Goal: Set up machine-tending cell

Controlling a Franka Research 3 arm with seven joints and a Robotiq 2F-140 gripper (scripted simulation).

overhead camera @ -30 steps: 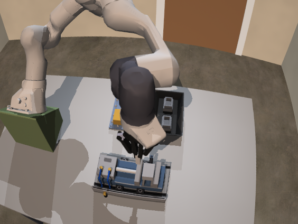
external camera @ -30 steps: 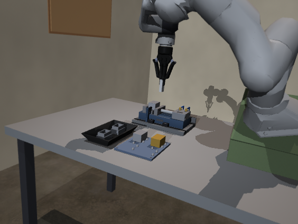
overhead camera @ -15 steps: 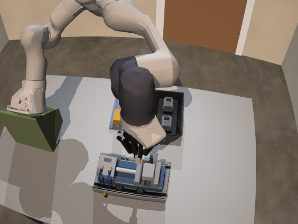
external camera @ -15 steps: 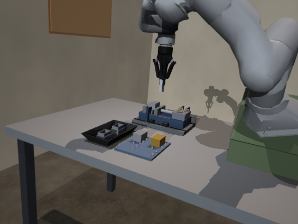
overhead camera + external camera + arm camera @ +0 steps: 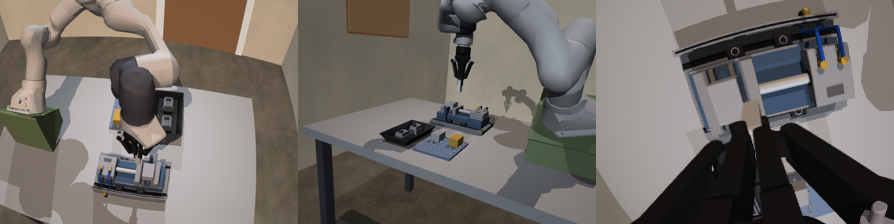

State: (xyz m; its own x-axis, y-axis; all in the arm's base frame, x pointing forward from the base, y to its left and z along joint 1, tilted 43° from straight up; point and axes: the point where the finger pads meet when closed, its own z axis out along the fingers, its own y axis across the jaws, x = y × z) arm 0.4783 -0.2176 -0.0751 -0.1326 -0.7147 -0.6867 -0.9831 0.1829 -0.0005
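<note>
Now: the blue vise 17 cm below my hand and 3 cm behind it. Round my hand: brass blank: 30 cm to the left, 19 cm below, 10 cm behind; aluminium blank: 29 cm to the left, 19 cm below, 1 cm behind.
</note>
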